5 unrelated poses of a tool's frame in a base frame.
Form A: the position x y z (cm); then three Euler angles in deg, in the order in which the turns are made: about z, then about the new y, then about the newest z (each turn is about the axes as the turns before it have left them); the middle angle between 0 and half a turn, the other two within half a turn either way.
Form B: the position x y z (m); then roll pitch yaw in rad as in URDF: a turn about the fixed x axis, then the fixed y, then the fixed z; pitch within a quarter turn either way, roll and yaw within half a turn. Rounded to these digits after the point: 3 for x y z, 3 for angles.
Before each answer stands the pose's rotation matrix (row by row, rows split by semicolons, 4 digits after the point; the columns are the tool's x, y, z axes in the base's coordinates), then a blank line. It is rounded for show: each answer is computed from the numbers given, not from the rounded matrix.
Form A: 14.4, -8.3, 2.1, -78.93, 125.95, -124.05
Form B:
-0.7500 -0.6429 0.1554; -0.4817 0.3699 -0.7945; 0.4533 -0.6707 -0.5871

0.144, -0.083, 0.021, -2.290, -0.470, -2.571
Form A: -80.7, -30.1, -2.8, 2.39, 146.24, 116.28
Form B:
0.3304 0.7633 0.5552; 0.9112 -0.4113 0.0232; 0.2460 0.4983 -0.8314

-0.807, -0.301, -0.028, 2.602, -0.249, 1.223
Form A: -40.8, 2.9, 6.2, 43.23, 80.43, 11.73
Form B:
-0.0206 -0.6953 0.7185; 0.2596 0.6902 0.6754; -0.9655 0.2005 0.1663

-0.408, 0.029, 0.062, 0.878, 1.307, 1.650
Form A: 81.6, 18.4, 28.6, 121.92, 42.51, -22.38
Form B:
-0.0372 -0.9333 -0.3573; 0.7799 -0.2507 0.5735; -0.6248 -0.2573 0.7372

0.816, 0.184, 0.286, -0.336, 0.675, 1.618
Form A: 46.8, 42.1, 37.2, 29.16, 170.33, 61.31
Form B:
-0.8407 0.5213 0.1467; 0.5355 0.8406 0.0818; -0.0806 0.1474 -0.9858

0.468, 0.421, 0.372, 2.993, 0.081, 2.574
